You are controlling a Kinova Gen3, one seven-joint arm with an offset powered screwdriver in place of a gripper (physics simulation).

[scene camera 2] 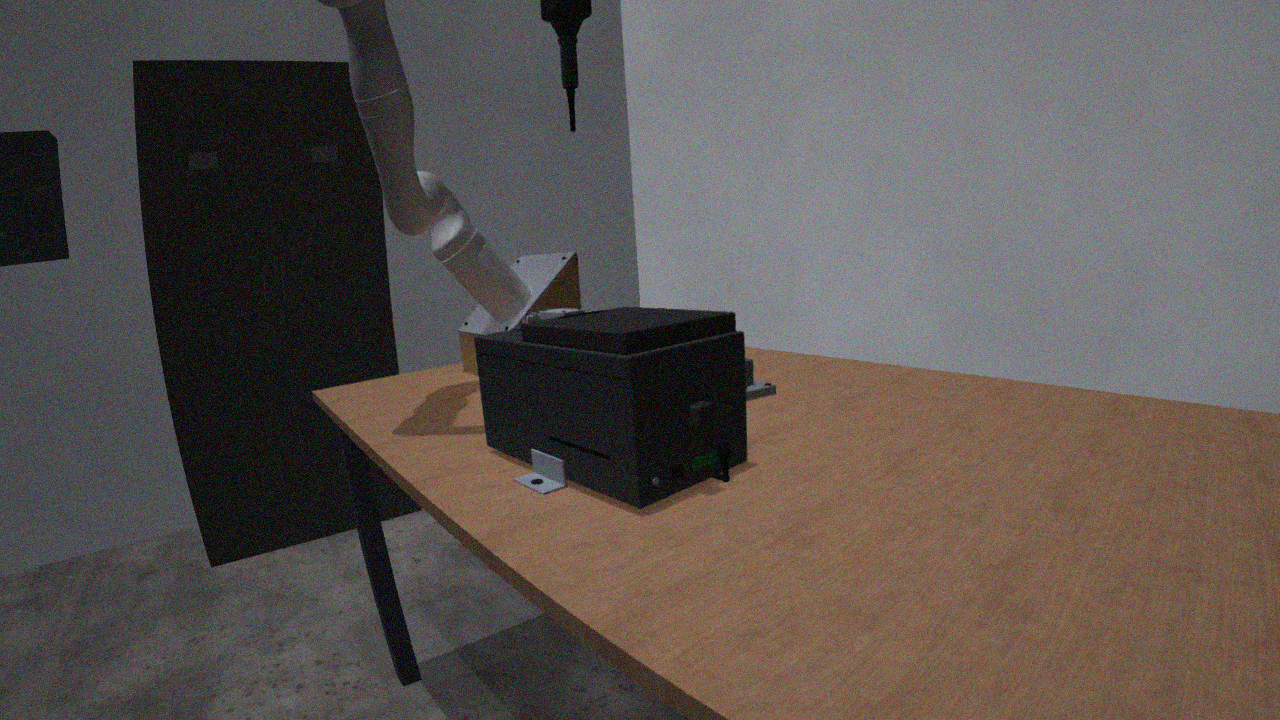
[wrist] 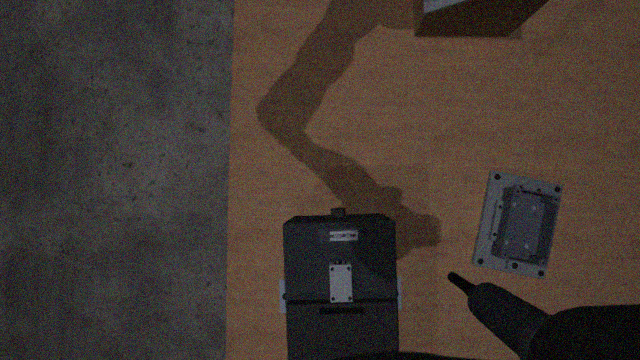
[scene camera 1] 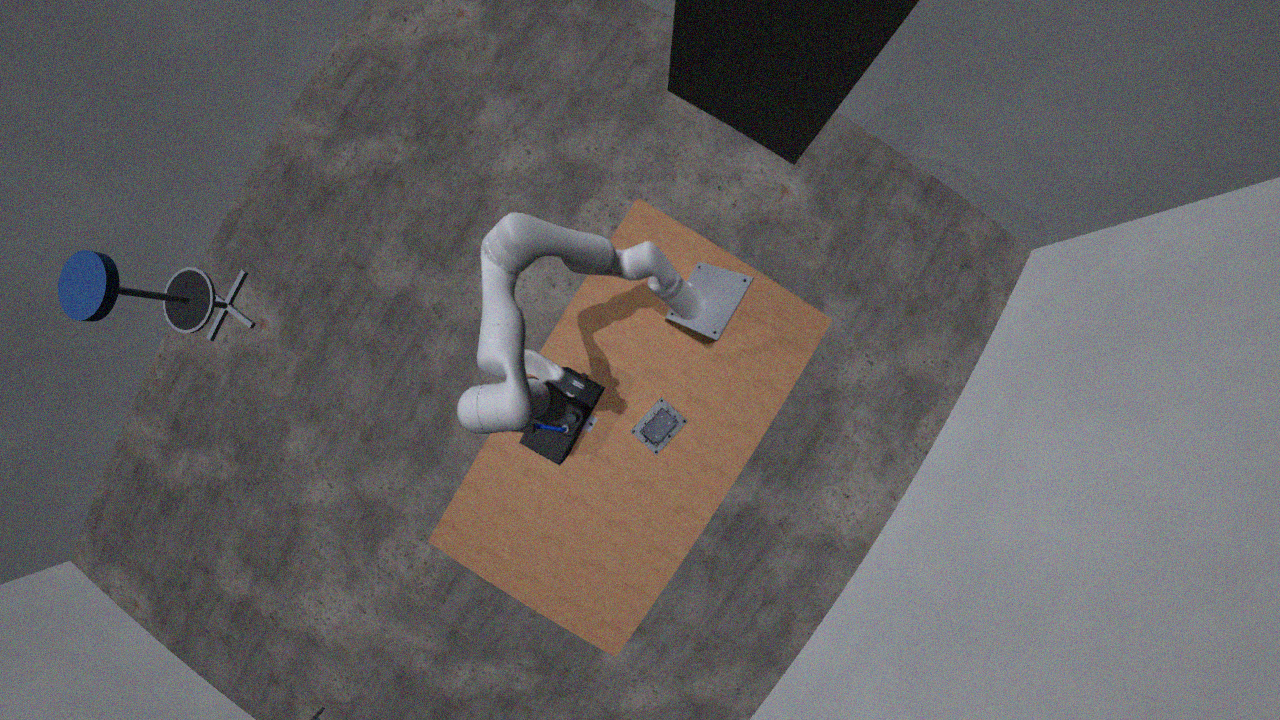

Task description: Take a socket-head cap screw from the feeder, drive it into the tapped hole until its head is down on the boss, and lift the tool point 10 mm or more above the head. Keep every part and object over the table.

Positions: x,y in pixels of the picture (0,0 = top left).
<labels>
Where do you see a black feeder lid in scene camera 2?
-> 627,330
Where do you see a bracket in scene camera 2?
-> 545,465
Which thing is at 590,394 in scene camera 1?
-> A black screw feeder.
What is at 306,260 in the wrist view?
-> A black screw feeder.
</labels>
